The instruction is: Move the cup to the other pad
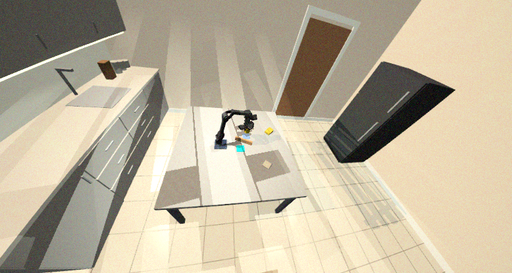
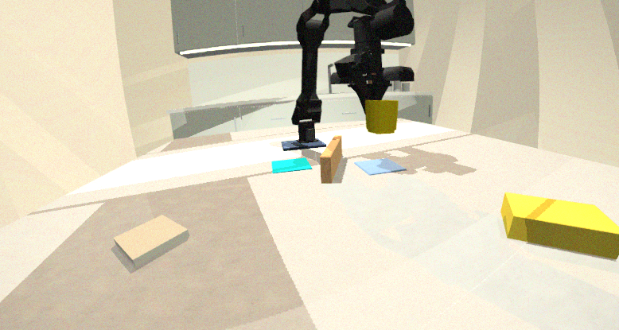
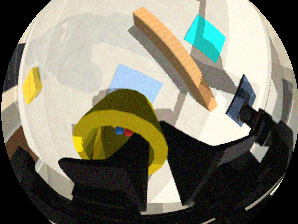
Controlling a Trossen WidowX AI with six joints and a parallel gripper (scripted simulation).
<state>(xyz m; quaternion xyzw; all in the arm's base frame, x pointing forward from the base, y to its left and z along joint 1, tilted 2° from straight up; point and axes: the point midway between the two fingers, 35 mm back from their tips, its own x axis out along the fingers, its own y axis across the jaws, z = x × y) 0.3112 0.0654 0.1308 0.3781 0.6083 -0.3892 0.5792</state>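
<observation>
The turquoise pad lies 7 cm behind my gripper tip, 17 cm to the right of it and 12 cm below it. From my gripper tip the other things lie so: yellow cup: 2 cm ahead, 1 cm to the left; then wooden block: 2 cm behind, 8 cm to the right, 10 cm below; then white flat block: 17 cm ahead, 42 cm to the right, 11 cm below.
</observation>
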